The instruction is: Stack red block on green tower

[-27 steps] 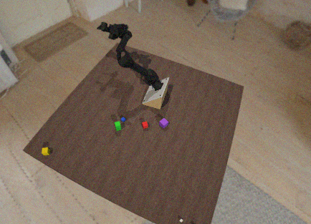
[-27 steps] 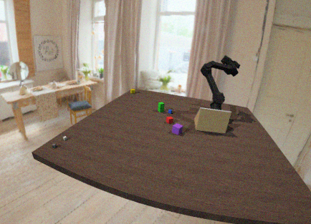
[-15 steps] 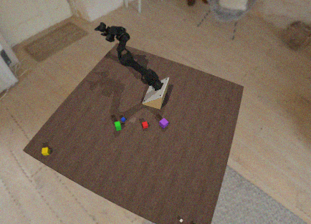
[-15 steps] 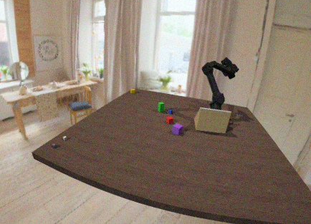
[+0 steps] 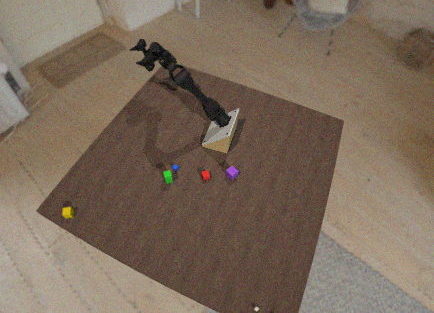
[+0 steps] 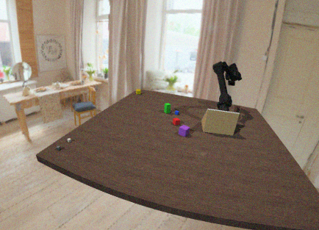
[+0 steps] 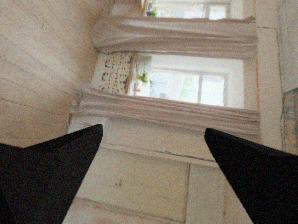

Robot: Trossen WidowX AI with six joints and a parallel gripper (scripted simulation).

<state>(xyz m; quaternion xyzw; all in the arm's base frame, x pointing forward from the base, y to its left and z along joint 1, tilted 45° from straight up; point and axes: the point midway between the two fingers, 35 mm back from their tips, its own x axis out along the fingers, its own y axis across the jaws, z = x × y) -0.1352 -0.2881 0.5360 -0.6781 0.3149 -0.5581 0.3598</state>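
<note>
Now: the red block 42 cm ahead of my gripper tip, 62 cm to the left of it and 27 cm below it. Round my gripper tip: purple block 36 cm ahead, 74 cm to the left, 27 cm below; then small blue block 43 cm ahead, 45 cm to the left, 28 cm below; then yellow block 87 cm ahead, 8 cm to the left, 27 cm below.
</note>
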